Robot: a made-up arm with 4 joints. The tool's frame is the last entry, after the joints.
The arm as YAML. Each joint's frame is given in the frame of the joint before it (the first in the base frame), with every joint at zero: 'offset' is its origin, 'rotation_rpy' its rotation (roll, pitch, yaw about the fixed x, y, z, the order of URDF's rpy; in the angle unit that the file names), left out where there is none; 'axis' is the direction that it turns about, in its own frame. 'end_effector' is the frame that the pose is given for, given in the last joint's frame.
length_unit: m
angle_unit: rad
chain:
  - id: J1
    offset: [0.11, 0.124, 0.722]
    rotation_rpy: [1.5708, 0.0, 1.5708]
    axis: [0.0, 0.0, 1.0]
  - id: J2
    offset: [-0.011, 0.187, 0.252]
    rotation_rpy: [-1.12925, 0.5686, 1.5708]
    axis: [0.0, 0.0, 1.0]
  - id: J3
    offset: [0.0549, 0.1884, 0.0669]
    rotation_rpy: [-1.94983, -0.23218, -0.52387]
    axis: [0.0, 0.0, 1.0]
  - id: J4
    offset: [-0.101, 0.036, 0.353]
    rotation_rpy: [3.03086, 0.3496, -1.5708]
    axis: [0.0, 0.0, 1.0]
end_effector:
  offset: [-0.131, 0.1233, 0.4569]
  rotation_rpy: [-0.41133, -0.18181, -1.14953]
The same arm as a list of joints. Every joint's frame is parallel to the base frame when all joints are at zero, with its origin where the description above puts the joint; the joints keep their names.
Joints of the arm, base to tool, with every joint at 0 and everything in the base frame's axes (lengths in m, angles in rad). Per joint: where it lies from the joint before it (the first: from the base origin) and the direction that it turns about. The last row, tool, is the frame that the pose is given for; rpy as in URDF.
J1: axis +x offset 0.11 0.124 0.722
J2: axis 0.360097 -0.904093 0.230098 offset 0.252 -0.011 0.187
J3: axis -x offset -0.149 -0.141 -0.0301
J4: axis 0.93377 0.340389 -0.110496 offset -0.353 0.036 -0.101
tool: offset 0.369 0.274 -0.173 rpy -2.5731 -1.0594 -0.6149

